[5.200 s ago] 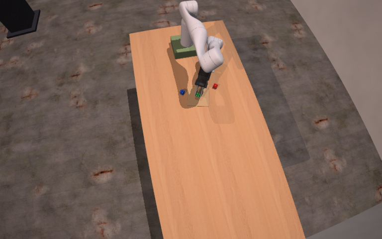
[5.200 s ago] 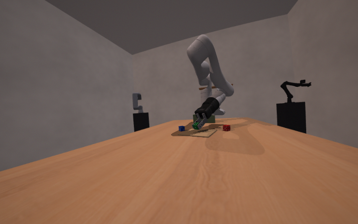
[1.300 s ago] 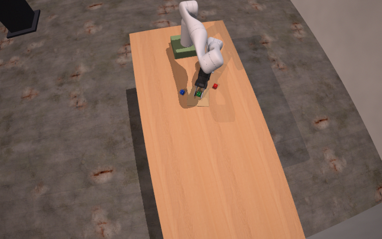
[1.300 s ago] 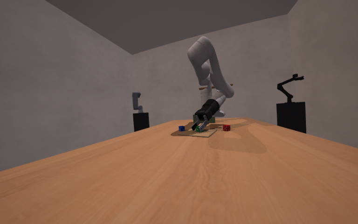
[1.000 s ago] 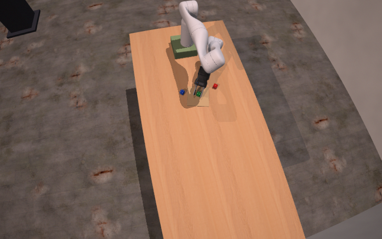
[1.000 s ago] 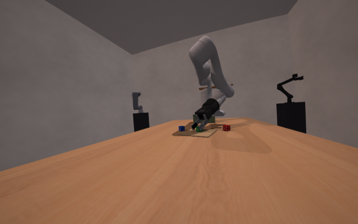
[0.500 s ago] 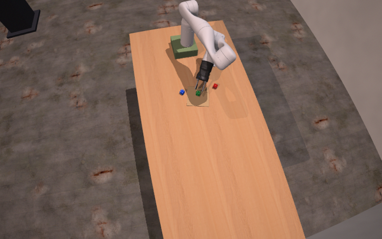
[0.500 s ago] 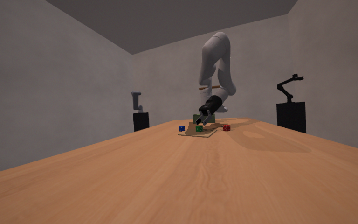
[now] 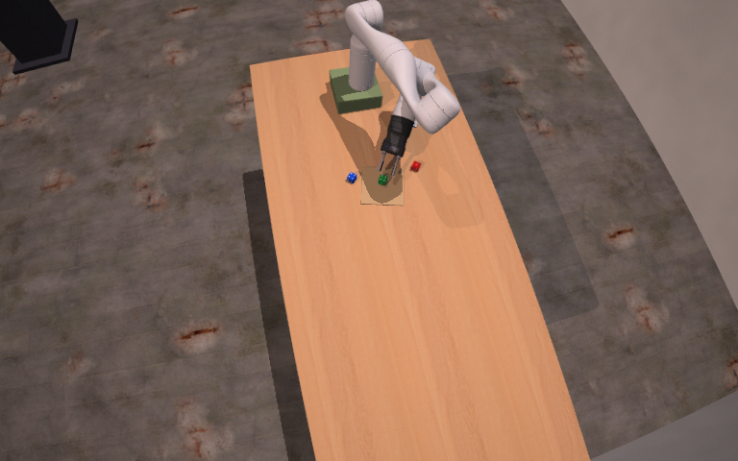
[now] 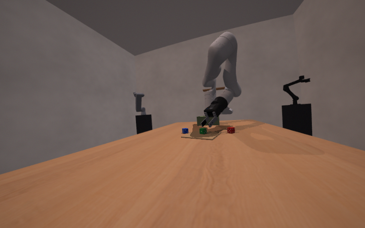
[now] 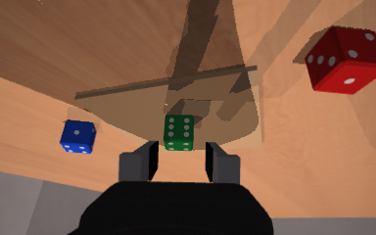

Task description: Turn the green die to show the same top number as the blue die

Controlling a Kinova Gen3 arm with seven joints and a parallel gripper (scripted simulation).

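My gripper is now 2 cm short of the green die, 2 cm to the left of it and 3 cm above it. Also, from my hand: red die 1 cm behind, 11 cm to the left, 4 cm below; blue die 1 cm behind, 12 cm to the right, 4 cm below; tan mat 4 cm ahead, 2 cm to the right, 5 cm below.
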